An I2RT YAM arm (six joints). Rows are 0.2 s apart.
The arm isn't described. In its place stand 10 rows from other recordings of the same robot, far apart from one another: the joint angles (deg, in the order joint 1, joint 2, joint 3, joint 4, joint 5, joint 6), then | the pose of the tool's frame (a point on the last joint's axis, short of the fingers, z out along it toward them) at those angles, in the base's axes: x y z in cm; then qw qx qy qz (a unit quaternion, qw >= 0).
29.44, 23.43, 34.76, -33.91, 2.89, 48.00 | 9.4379, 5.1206, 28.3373, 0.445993, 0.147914, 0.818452, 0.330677
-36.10, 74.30, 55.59, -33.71, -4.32, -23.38 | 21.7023, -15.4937, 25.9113, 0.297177, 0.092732, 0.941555, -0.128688
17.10, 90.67, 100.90, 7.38, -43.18, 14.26 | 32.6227, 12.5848, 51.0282, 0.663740, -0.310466, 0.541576, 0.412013
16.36, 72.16, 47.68, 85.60, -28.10, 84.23 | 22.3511, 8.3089, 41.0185, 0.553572, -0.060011, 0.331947, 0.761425
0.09, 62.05, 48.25, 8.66, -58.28, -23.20 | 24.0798, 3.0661, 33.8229, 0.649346, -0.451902, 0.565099, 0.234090
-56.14, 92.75, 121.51, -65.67, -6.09, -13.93 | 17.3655, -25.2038, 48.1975, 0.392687, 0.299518, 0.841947, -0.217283
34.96, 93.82, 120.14, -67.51, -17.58, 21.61 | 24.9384, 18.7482, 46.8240, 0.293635, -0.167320, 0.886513, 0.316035
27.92, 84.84, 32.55, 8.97, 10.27, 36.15 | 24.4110, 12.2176, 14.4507, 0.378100, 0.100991, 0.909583, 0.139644
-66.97, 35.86, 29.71, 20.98, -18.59, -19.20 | 7.3121, -14.3002, 32.9138, 0.638454, 0.126689, 0.602205, -0.462251
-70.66, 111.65, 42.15, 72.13, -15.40, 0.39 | 13.0662, -34.3732, 15.5376, 0.639316, 0.318858, 0.613360, -0.336741
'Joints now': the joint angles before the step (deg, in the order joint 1, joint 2, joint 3, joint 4, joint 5, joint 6). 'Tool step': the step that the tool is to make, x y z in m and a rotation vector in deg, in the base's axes. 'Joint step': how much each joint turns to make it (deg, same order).
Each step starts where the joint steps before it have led.
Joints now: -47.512 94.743 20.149 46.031 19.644 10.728
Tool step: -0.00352 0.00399 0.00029 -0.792 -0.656 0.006
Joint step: 0.028 -0.691 -1.484 1.833 0.044 -0.037
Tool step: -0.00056 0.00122 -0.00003 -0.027 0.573 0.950
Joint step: 0.010 -0.313 -0.284 -0.106 -0.630 -0.875
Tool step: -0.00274 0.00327 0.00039 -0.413 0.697 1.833
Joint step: -0.145 -0.905 -1.068 0.534 -1.391 -1.701
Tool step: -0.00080 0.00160 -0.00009 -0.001 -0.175 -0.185
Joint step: 0.146 -0.285 -0.395 0.144 0.235 0.279
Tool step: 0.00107 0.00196 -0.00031 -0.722 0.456 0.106
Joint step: 0.605 0.187 -0.296 0.870 0.819 -0.536
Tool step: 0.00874 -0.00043 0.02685 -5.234 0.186 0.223
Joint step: 1.778 -5.947 2.163 -3.447 2.977 -2.970
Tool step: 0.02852 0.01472 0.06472 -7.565 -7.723 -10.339
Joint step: 8.832 -10.137 8.074 -10.505 18.391 6.185
